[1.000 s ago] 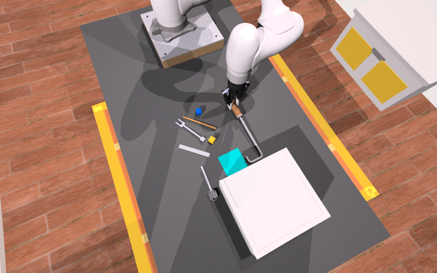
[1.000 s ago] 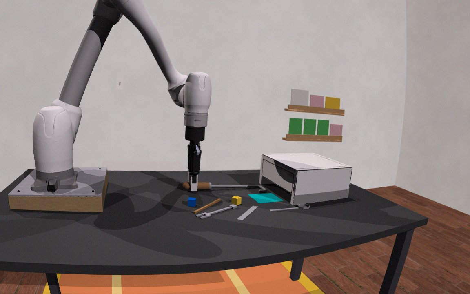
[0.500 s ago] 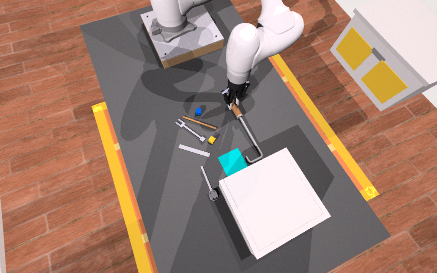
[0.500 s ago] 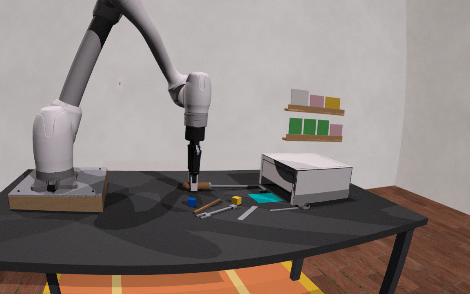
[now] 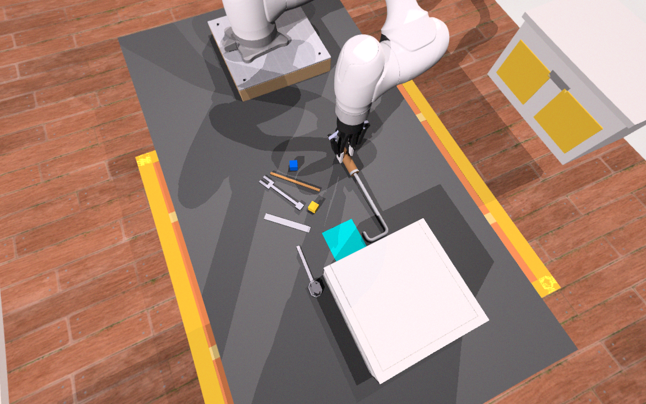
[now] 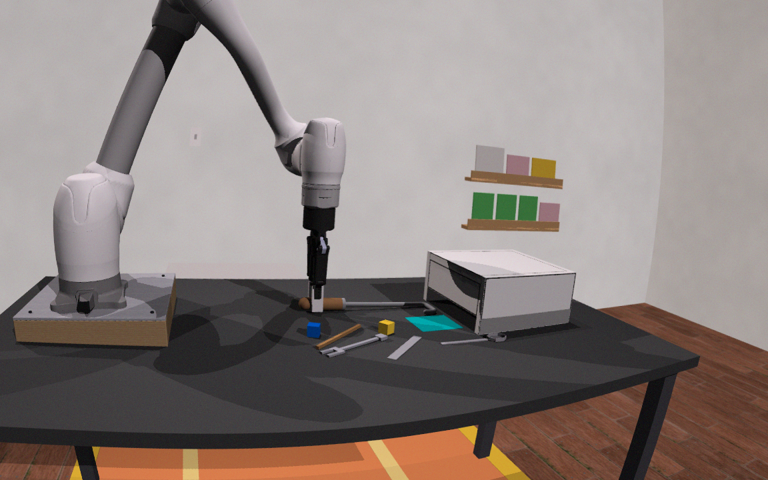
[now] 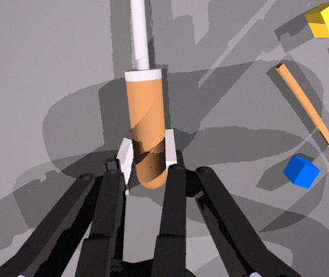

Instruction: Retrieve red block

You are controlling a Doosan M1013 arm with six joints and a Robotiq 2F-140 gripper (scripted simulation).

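The teal square lies 240 mm ahead of my hand, 160 mm to the right of it and 40 mm below it. The rest, counted from my hand: wooden stick 190 mm to the right, 30 mm below, 10 mm behind; hook tool 130 mm ahead, 50 mm to the right, 20 mm below; blue cube 160 mm to the right, 60 mm behind, 20 mm below.
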